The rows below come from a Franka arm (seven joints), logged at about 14 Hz.
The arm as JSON. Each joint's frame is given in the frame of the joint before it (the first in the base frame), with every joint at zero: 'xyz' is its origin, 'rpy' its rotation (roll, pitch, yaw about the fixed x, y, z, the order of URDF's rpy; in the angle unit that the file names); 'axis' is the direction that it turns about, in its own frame. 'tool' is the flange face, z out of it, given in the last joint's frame.
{
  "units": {
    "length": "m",
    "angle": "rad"
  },
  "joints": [
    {
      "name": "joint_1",
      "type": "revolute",
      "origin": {
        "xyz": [
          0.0,
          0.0,
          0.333
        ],
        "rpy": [
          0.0,
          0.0,
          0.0
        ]
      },
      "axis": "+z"
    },
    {
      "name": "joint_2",
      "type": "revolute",
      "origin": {
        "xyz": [
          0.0,
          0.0,
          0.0
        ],
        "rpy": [
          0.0,
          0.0,
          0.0
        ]
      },
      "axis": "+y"
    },
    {
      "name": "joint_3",
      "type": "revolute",
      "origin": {
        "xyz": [
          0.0,
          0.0,
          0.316
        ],
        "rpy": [
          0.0,
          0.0,
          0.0
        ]
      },
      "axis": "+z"
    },
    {
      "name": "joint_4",
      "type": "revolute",
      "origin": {
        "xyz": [
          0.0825,
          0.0,
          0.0
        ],
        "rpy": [
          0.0,
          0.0,
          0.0
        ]
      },
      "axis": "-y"
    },
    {
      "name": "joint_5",
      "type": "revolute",
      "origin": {
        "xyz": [
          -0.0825,
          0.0,
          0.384
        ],
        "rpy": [
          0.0,
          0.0,
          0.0
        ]
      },
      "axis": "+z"
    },
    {
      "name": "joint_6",
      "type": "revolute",
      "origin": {
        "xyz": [
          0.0,
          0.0,
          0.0
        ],
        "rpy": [
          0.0,
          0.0,
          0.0
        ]
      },
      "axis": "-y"
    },
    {
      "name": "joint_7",
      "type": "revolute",
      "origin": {
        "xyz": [
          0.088,
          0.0,
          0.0
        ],
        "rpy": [
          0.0,
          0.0,
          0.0
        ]
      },
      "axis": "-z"
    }
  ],
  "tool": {
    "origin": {
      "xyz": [
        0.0,
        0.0,
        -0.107
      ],
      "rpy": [
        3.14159,
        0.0,
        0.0
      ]
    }
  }
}
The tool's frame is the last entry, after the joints.
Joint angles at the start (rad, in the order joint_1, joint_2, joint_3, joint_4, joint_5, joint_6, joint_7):
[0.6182, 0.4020, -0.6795, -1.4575, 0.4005, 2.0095, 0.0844]
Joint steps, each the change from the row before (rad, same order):
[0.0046, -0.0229, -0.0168, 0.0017, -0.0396, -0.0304, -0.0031]
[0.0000, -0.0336, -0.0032, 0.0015, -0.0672, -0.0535, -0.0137]
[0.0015, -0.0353, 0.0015, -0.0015, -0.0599, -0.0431, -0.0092]
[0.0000, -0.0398, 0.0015, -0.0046, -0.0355, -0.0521, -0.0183]
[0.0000, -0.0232, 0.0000, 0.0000, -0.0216, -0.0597, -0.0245]
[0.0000, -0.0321, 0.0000, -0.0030, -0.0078, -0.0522, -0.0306]
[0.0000, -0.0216, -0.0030, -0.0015, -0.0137, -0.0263, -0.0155]
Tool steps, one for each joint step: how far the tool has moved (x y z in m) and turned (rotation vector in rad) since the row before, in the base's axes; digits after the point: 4 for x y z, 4 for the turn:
[-0.0063, -0.0105, 0.0128, -0.0284, 0.0087, 0.0038]
[-0.0104, -0.0091, 0.0141, -0.0454, 0.0280, 0.0265]
[-0.0105, -0.0066, 0.0139, -0.0363, 0.0203, 0.0220]
[-0.0126, -0.0072, 0.0136, -0.0106, 0.0267, 0.0241]
[-0.0103, -0.0046, 0.0062, -0.0071, 0.0419, 0.0275]
[-0.0118, -0.0051, 0.0100, 0.0116, 0.0290, 0.0318]
[-0.0074, -0.0061, 0.0079, -0.0009, 0.0104, 0.0138]

